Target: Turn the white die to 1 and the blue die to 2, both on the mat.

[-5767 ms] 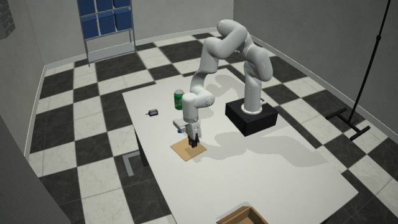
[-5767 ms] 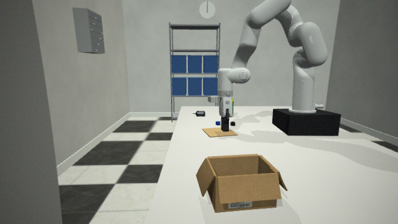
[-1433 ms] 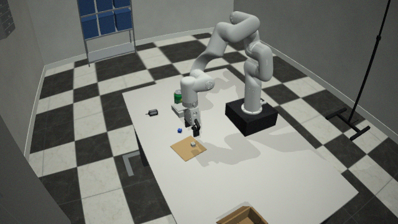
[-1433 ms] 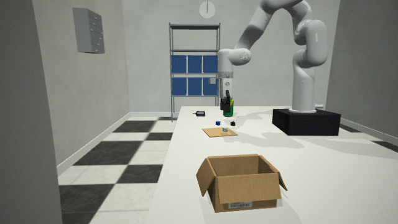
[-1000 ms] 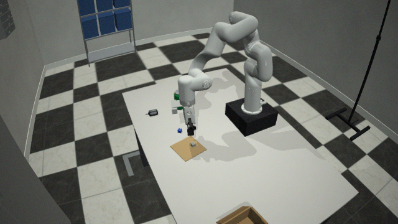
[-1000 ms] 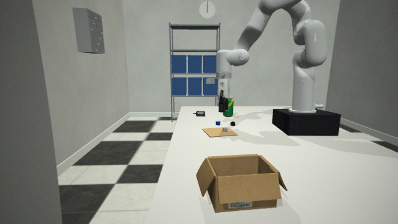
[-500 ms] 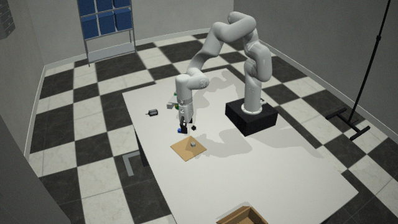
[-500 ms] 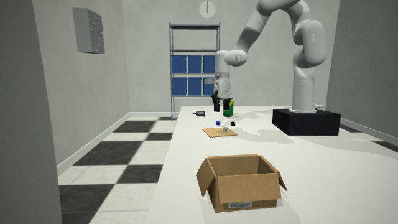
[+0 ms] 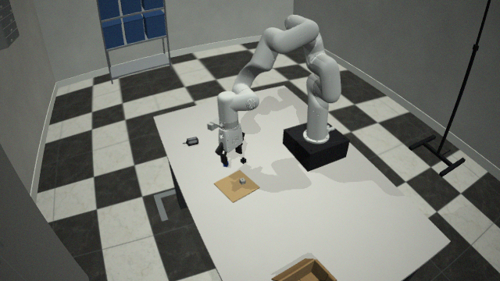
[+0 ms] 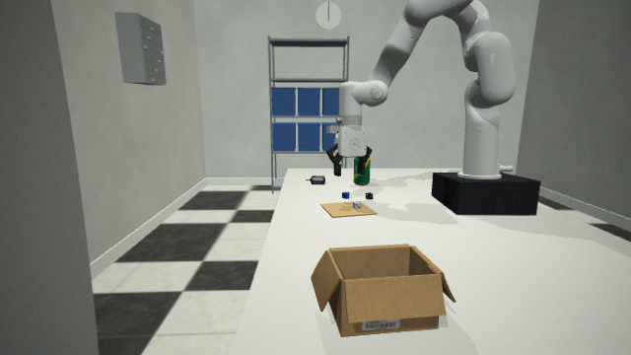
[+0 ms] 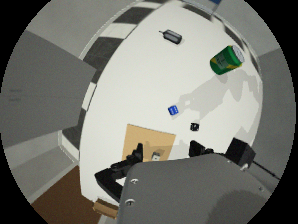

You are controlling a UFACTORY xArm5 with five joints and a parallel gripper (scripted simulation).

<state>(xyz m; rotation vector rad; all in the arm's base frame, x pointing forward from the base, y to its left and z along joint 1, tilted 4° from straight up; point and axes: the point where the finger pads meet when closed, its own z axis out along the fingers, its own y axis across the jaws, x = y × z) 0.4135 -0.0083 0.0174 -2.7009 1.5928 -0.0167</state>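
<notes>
Right now the blue die is 100 mm below my hand, 70 mm to the right of it and 10 mm ahead of it. Round my hand: tan mat 100 mm below, 70 mm to the left, 10 mm ahead; black die 100 mm below, 80 mm behind, 60 mm to the right; white die 90 mm below, 70 mm to the left, 20 mm behind.
</notes>
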